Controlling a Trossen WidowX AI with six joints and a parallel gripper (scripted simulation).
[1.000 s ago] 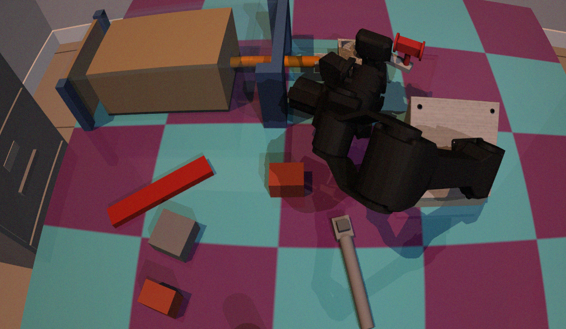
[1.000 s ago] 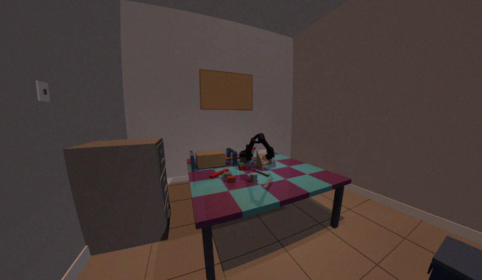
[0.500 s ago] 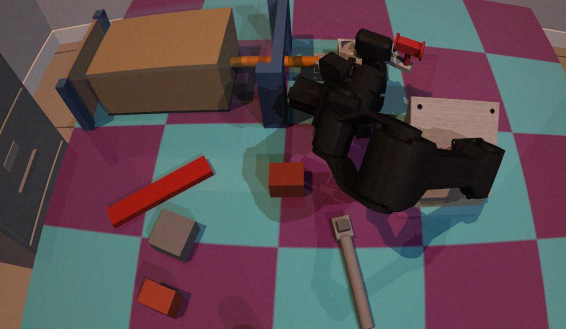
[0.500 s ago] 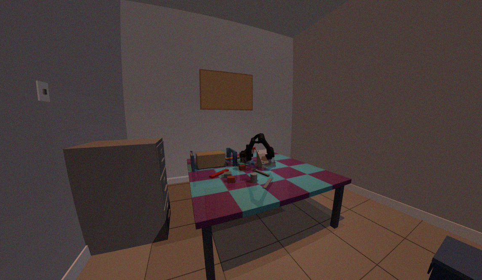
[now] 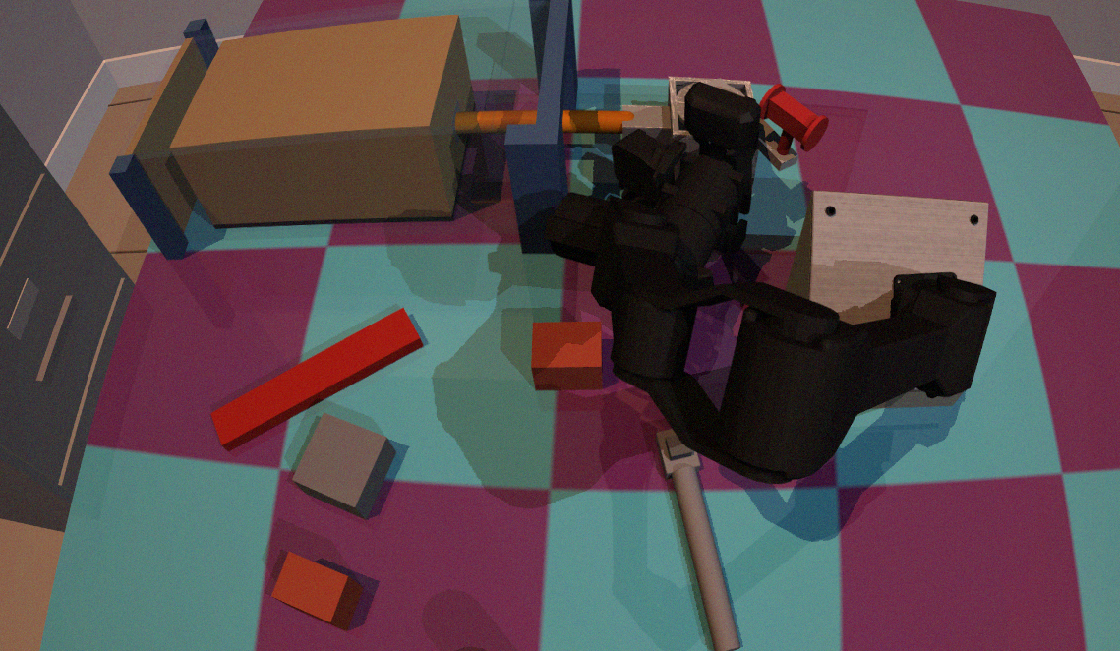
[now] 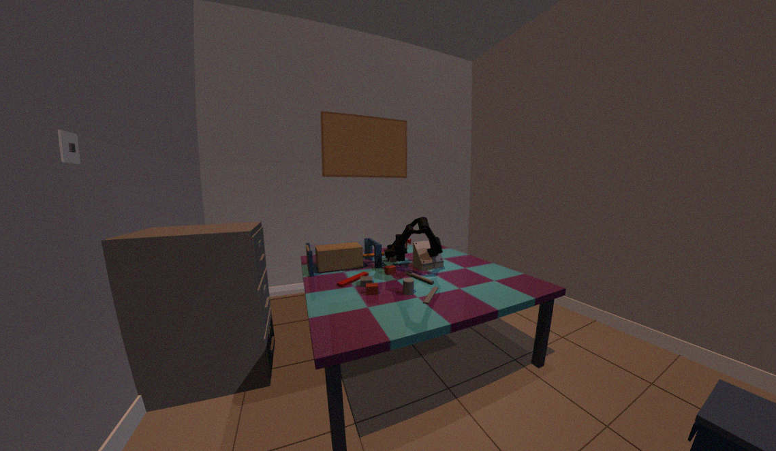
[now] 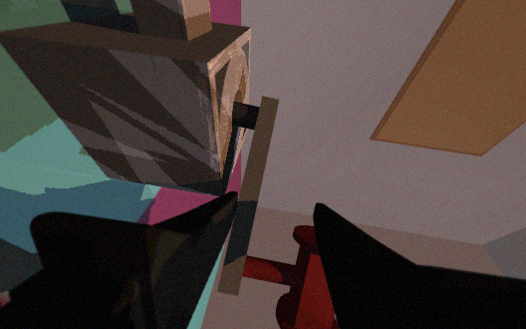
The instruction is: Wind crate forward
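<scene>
My gripper tip is now 10 mm past the grey crank handle and 10 mm above it. Round my gripper tip: blue steel frame 180 mm ahead, 70 mm to the right, 20 mm below; then red knob 40 mm behind, 30 mm to the left, 20 mm above; then grey winch 90 mm below, 60 mm to the right, 10 mm ahead.
</scene>
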